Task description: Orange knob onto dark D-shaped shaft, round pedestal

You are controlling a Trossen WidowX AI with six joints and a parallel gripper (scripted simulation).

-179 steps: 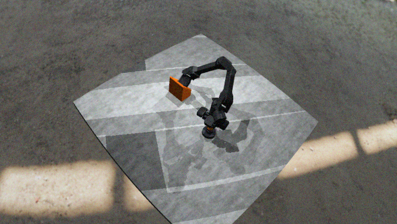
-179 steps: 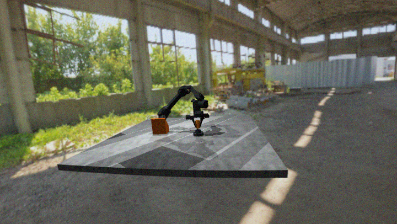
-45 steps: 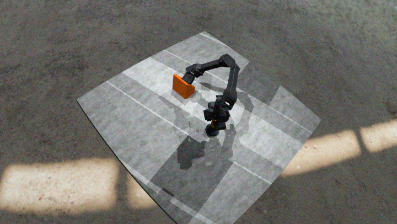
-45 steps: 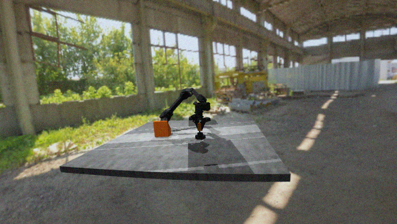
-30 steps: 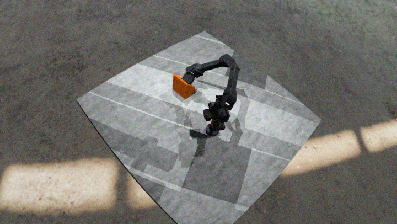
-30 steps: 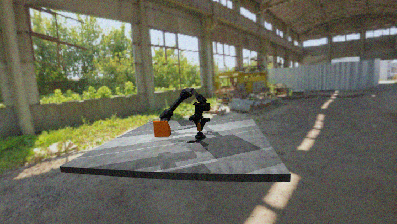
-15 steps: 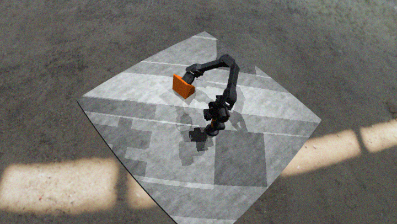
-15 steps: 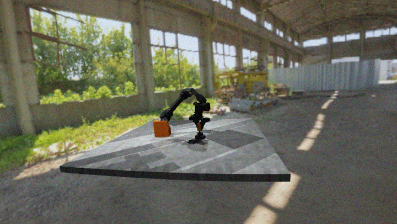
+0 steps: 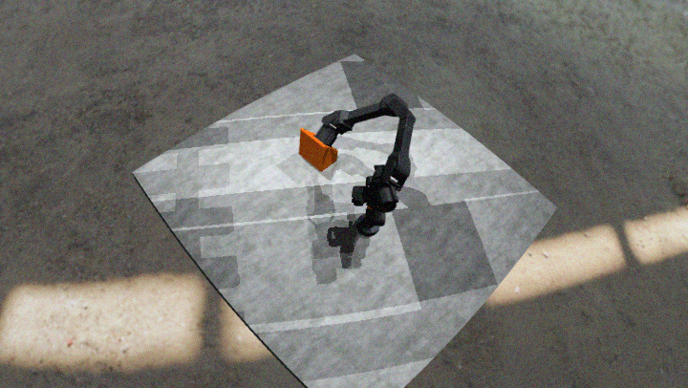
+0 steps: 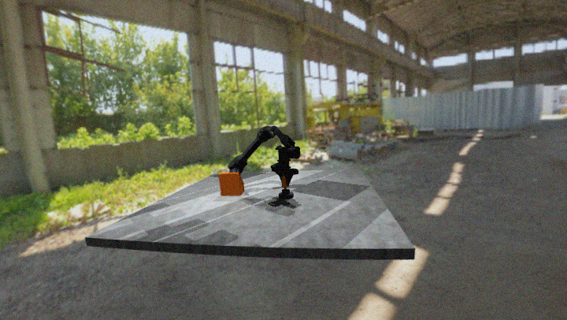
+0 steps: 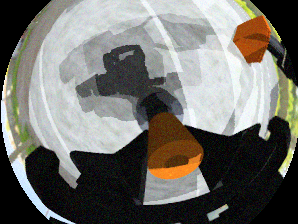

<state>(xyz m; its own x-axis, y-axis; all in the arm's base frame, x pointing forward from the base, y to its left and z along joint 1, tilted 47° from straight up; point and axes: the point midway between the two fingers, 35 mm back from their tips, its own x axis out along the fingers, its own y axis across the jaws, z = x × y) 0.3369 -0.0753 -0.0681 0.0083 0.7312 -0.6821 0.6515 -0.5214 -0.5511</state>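
My gripper tip is now 2 cm below the orange knob. From my gripper tip the other things lie so: dark round pedestal (4 cm below).
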